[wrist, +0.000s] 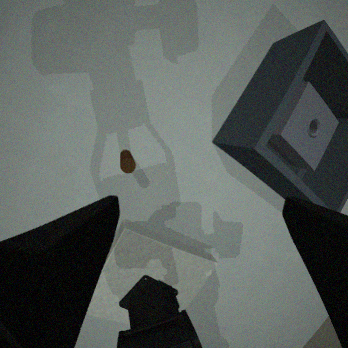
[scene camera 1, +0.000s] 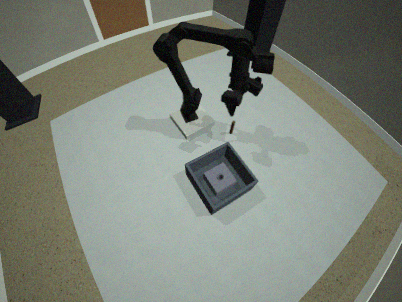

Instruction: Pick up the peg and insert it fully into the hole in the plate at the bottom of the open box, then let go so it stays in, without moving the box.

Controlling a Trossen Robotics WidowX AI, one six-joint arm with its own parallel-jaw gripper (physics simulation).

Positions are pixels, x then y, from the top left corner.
Labels:
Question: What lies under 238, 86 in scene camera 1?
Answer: My gripper.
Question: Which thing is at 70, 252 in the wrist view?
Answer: My gripper.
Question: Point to a blue-grey box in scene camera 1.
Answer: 195, 169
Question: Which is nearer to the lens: the blue-grey box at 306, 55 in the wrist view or the pale square plate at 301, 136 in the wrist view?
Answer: The blue-grey box.

